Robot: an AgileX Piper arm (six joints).
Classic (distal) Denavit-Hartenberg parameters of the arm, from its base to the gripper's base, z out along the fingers. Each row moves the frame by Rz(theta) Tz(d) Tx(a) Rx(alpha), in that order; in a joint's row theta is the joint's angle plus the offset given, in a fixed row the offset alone. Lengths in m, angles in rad.
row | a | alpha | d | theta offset
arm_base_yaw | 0 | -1.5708 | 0.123 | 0
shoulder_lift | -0.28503 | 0 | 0 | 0.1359
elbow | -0.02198 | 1.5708 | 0 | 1.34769
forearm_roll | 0 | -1.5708 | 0.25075 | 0
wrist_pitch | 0 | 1.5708 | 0 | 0
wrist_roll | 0 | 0 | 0.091 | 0
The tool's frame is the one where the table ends.
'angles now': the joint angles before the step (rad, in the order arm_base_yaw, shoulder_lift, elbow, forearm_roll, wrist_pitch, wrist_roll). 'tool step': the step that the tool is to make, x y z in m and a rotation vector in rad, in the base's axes. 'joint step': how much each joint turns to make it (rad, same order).
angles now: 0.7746 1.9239 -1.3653 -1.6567 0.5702 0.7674
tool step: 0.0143 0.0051 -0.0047 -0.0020 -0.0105 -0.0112
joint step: -0.0139 0.0540 -0.0627 -0.0049 0.0013 -0.0049
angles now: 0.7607 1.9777 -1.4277 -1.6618 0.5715 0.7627
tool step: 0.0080 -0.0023 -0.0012 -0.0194 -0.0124 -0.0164
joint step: -0.0139 0.0199 -0.0239 -0.0047 0.0115 -0.0173
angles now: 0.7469 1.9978 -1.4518 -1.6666 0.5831 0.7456
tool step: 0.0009 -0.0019 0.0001 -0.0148 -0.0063 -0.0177
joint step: -0.0009 0.0018 -0.0017 0.0048 0.0212 -0.0132
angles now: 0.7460 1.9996 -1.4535 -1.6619 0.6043 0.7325
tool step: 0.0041 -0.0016 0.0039 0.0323 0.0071 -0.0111
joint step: -0.0103 0.0015 -0.0203 0.0281 -0.0119 -0.0024
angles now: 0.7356 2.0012 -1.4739 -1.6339 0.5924 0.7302
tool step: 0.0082 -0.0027 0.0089 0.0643 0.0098 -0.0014
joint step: -0.0229 0.0008 -0.0396 0.0438 -0.0421 -0.0032
